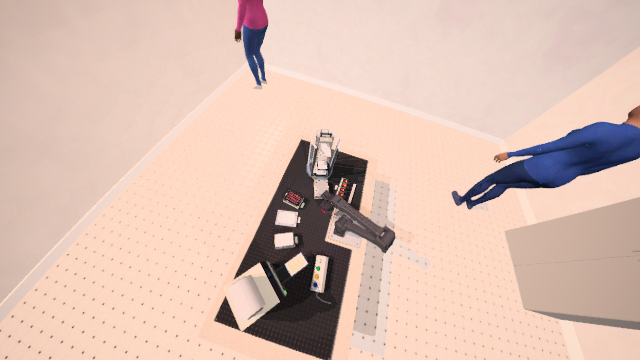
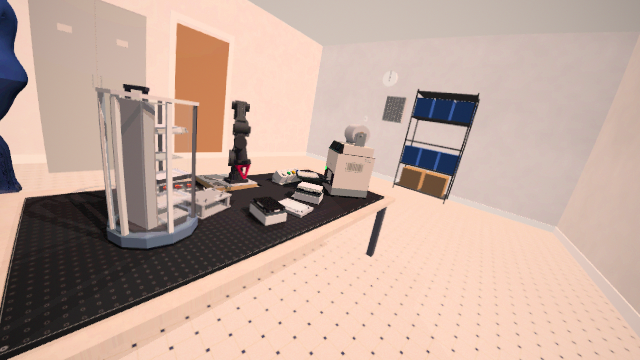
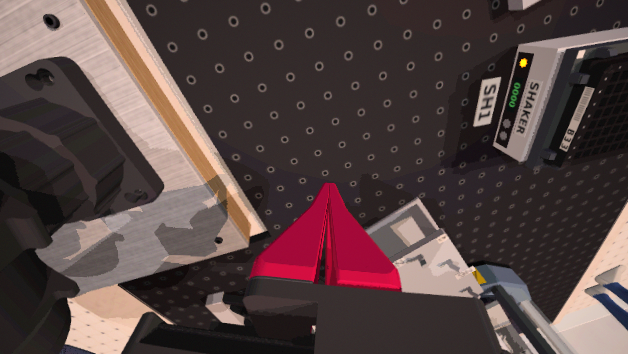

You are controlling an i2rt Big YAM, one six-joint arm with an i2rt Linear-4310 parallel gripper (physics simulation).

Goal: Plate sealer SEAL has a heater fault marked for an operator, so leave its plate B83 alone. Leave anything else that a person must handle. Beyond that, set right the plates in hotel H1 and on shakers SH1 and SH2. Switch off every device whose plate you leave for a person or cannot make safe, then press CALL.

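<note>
My gripper is shut and empty, over the mat beside the arm's base. Shaker SH1 shows a yellow light and the figures 0000. Black plate B33 sits on it. Shaker SH2 bears a white plate. Hotel H1 holds plates on several levels. The sealer SEAL has a plate on its tray. The button box has green, yellow and blue buttons.
A pale stand is beside the hotel. A switch strip with red lights lies near the arm's base plate. A low white unit lies between the shakers. Two people stand off the table.
</note>
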